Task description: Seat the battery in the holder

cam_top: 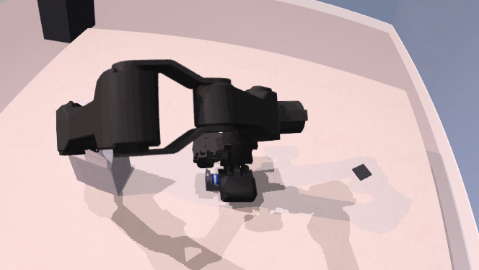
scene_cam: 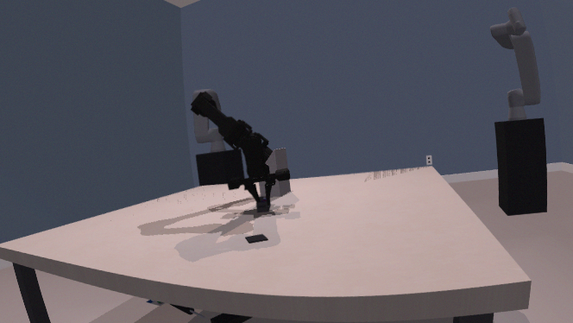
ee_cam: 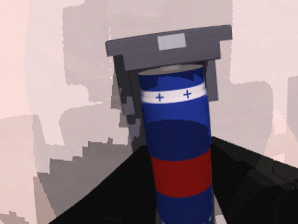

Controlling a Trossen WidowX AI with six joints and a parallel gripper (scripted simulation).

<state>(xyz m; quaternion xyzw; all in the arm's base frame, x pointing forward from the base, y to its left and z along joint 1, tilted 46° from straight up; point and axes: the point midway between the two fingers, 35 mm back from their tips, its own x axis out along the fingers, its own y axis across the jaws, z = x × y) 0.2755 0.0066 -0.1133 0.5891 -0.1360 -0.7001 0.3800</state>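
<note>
The battery is 10 mm above my gripper tip. From my gripper tip the other things lie so: black square 310 mm ahead, 140 mm to the left, 10 mm below.
</note>
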